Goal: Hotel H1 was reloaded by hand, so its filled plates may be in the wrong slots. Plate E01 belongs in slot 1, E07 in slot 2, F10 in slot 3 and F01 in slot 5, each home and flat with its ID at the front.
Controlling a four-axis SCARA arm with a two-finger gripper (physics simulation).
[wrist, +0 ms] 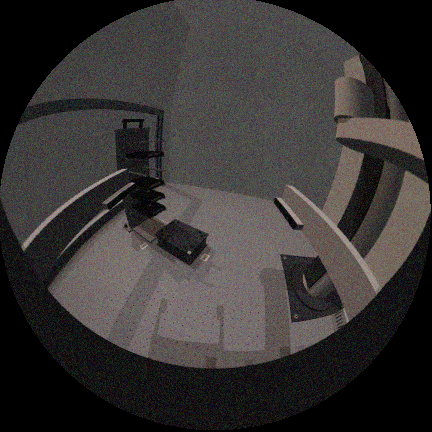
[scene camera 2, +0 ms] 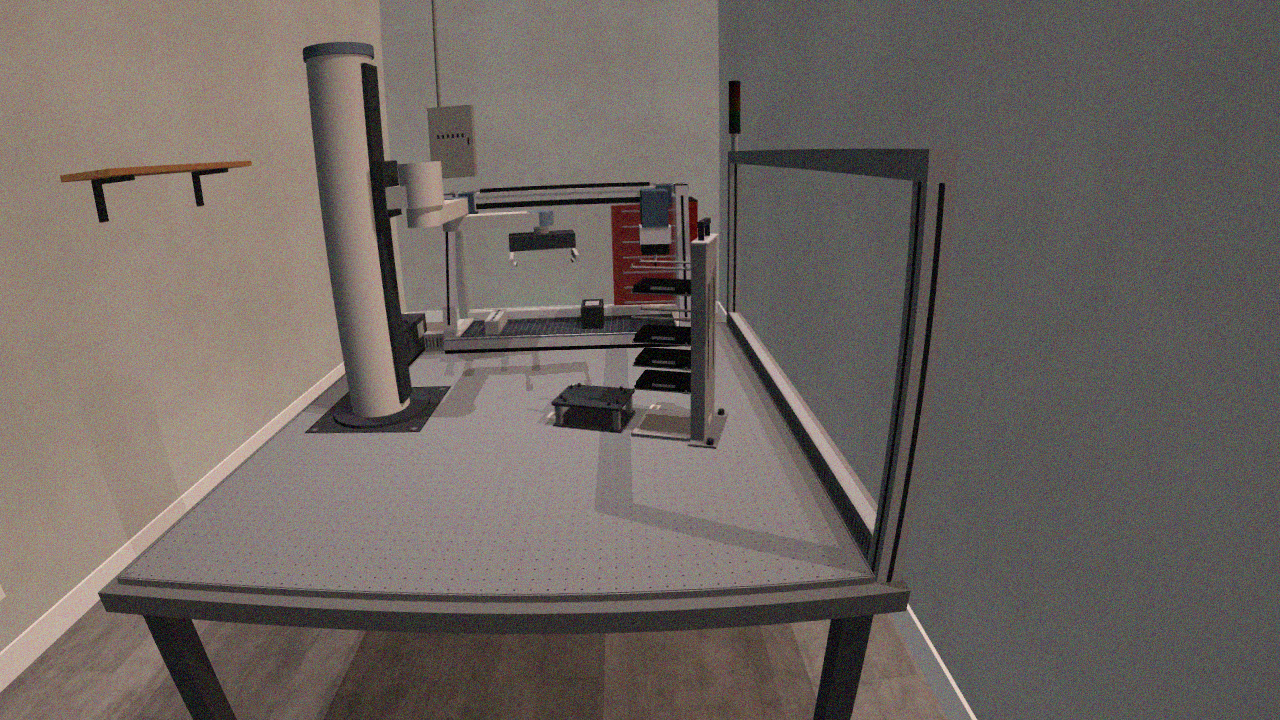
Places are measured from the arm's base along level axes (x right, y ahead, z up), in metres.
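Where they show: gripper, fingertip midpoint: (wrist: pixel 203 181) (scene camera 2: pixel 544 260); arm's base, origin of the base link: (wrist: pixel 313 284) (scene camera 2: pixel 382 412).
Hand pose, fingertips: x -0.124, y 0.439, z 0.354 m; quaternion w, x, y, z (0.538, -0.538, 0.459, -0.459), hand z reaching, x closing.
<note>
Things, the pixels of their top centre, and the offset from my fingertips. "*": a spot on its surface instead.
- top plate, middle of its top: (scene camera 2: pixel 667 282) (wrist: pixel 143 151) dx +0.274, dy +0.290, dz -0.010 m
- upper-middle plate, middle of its top: (scene camera 2: pixel 667 331) (wrist: pixel 144 180) dx +0.274, dy +0.290, dz -0.116 m
- lower-middle plate, middle of its top: (scene camera 2: pixel 667 354) (wrist: pixel 146 193) dx +0.274, dy +0.290, dz -0.170 m
- bottom plate, middle of its top: (scene camera 2: pixel 667 377) (wrist: pixel 147 204) dx +0.274, dy +0.290, dz -0.223 m
- blue head, surface spot: (scene camera 2: pixel 656 205) * dx -0.341, dy +0.304, dz +0.104 m
- small black block, surface spot: (scene camera 2: pixel 592 313) * dx -0.391, dy +0.094, dz -0.241 m
The hotel H1 (scene camera 2: pixel 703 340) (wrist: pixel 132 141) stands upright at the table's right side. Four dark plates lie level in it: a top plate (scene camera 2: pixel 662 285) (wrist: pixel 145 154), then a gap with bare rails, then an upper-middle plate (scene camera 2: pixel 662 334), a lower-middle plate (scene camera 2: pixel 662 358) and a bottom plate (scene camera 2: pixel 662 381), closely stacked. Pale ID labels face the scene camera but are too small to read. My gripper (scene camera 2: pixel 544 257) (wrist: pixel 203 181) is open and empty. It hangs high over the table, left of the hotel and apart from it, its fingers spread wide.
A low black stand (scene camera 2: pixel 593 395) (wrist: pixel 182 239) sits left of the hotel's foot. The arm's column (scene camera 2: pixel 353 232) stands at the left. Behind is a gantry frame (scene camera 2: pixel 537 342) with a blue head (scene camera 2: pixel 656 205) and a small black block (scene camera 2: pixel 592 313). A framed clear panel (scene camera 2: pixel 827 161) borders the right edge.
</note>
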